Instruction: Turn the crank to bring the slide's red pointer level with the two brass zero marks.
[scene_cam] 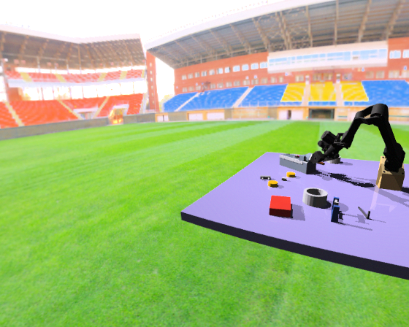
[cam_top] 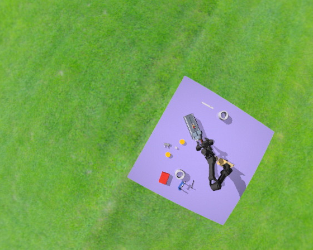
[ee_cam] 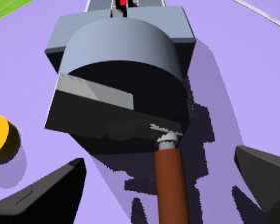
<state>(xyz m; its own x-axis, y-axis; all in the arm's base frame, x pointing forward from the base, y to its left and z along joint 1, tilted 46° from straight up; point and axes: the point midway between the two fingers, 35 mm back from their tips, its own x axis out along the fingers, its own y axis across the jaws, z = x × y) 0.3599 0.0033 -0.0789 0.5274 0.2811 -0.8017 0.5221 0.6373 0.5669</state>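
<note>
Now: the brown crank handle 20 mm behind my gripper tip and 10 mm to the left of it. Round my gripper tip: red pointer 130 mm ahead, 60 mm to the right, 10 mm above; then white bar 360 mm to the right, 130 mm ahead, 70 mm below; then small grey bracket 250 mm to the left, 250 mm ahead, 70 mm below.
</note>
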